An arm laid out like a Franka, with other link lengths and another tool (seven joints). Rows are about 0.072 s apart.
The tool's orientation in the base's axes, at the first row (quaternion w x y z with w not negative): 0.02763, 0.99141, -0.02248, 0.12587
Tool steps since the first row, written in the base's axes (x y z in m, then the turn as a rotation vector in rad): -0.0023, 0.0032, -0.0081, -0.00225, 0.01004, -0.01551; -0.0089, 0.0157, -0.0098, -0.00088, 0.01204, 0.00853; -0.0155, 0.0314, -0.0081, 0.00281, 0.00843, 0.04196; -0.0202, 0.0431, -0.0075, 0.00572, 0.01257, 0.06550; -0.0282, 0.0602, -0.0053, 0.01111, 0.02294, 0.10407; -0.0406, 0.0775, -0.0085, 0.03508, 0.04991, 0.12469; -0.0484, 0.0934, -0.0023, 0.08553, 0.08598, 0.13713; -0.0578, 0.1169, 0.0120, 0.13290, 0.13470, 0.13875; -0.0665, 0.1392, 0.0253, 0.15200, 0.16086, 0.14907; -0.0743, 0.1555, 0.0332, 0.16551, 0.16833, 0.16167; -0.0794, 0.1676, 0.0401, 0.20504, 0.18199, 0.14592; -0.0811, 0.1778, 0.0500, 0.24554, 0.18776, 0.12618
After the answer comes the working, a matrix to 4 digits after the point.
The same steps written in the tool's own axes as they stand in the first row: -0.0044, -0.0035, 0.0071, -0.00644, -0.01066, 0.01383; -0.0117, -0.0157, 0.0063, 0.00084, -0.01155, -0.00919; -0.0182, -0.0309, 0.0021, 0.01293, -0.00649, -0.04038; -0.0230, -0.0423, -0.0004, 0.02149, -0.00962, -0.06266; -0.0309, -0.0589, -0.0055, 0.03599, -0.01834, -0.09924; -0.0443, -0.0756, -0.0065, 0.06333, -0.04547, -0.11485; -0.0509, -0.0908, -0.0154, 0.11389, -0.08343, -0.11653; -0.0573, -0.1130, -0.0330, 0.15829, -0.13439, -0.10928; -0.0632, -0.1342, -0.0494, 0.17837, -0.16096, -0.11610; -0.0694, -0.1496, -0.0599, 0.19432, -0.16849, -0.12537; -0.0731, -0.1611, -0.0686, 0.22809, -0.18493, -0.10116; -0.0726, -0.1707, -0.0792, 0.26210, -0.19374, -0.07236
The tool's axes in the first row as the columns of a matrix, in the base's axes (rounded; the answer above uses it unrounded):
0.9673, -0.0515, 0.2483
-0.0376, -0.9975, -0.0604
0.2508, 0.0491, -0.9668

